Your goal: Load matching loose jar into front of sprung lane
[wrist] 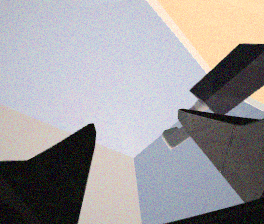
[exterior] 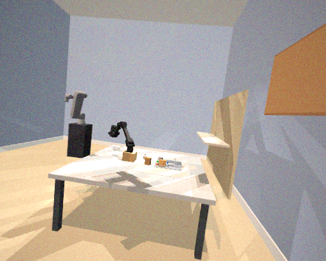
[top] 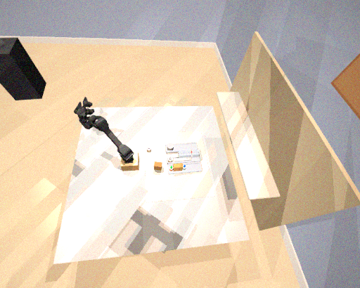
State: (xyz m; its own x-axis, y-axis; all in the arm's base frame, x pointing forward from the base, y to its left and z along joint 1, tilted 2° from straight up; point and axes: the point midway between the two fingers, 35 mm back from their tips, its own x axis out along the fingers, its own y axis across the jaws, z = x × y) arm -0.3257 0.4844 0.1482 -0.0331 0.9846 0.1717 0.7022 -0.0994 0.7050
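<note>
Right now the brown block is 550 mm ahead of my gripper tip, 580 mm to the right of it and 230 mm below it.
</note>
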